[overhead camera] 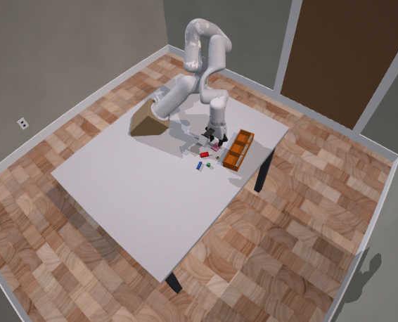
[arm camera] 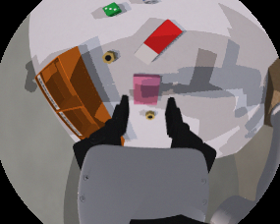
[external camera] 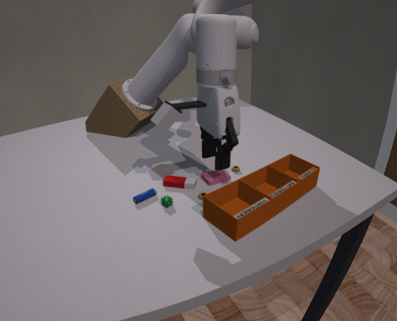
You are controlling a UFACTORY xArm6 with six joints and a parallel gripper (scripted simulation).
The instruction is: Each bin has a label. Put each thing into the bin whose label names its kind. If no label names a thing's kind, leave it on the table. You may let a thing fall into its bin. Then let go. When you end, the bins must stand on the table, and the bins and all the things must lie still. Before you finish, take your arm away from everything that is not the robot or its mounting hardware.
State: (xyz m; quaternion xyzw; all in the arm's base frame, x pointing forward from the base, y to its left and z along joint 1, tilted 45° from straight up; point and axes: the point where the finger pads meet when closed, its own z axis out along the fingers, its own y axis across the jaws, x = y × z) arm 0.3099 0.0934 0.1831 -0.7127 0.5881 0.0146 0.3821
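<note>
Now: hand 5 cm above the pink eraser. Also, from my hand: orange three-part bin: 10 cm ahead, 9 cm to the left, 3 cm below; red-and-white eraser: 7 cm to the right, 5 cm below, 2 cm ahead; green die: 10 cm to the right, 9 cm ahead, 5 cm below.
</note>
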